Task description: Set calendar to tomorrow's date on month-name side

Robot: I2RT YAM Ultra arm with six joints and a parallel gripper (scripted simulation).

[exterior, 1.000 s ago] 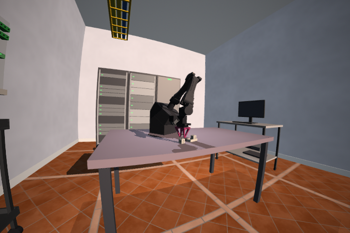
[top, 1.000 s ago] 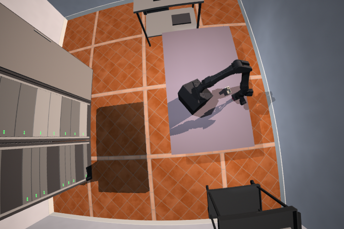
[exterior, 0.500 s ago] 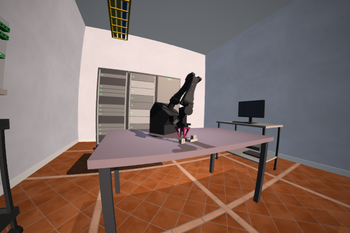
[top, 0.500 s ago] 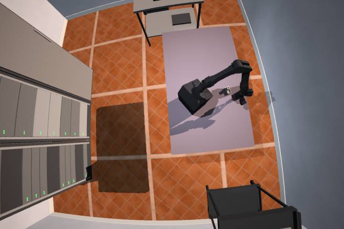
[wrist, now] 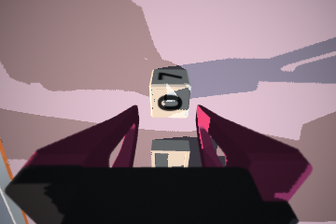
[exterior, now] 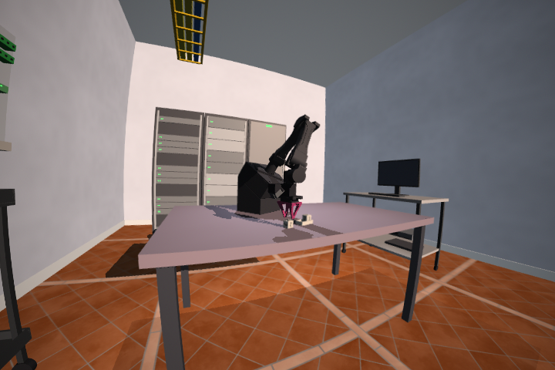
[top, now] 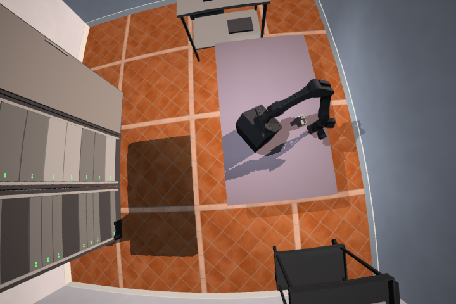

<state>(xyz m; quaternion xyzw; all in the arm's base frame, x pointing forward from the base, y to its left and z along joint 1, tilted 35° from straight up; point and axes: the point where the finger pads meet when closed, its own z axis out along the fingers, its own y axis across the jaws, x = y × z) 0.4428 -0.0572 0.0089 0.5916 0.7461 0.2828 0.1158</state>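
My gripper is now 30 mm above the cream digit cube. Round my hand: cream tray (40 mm behind, 100 mm to the left, 40 mm below).
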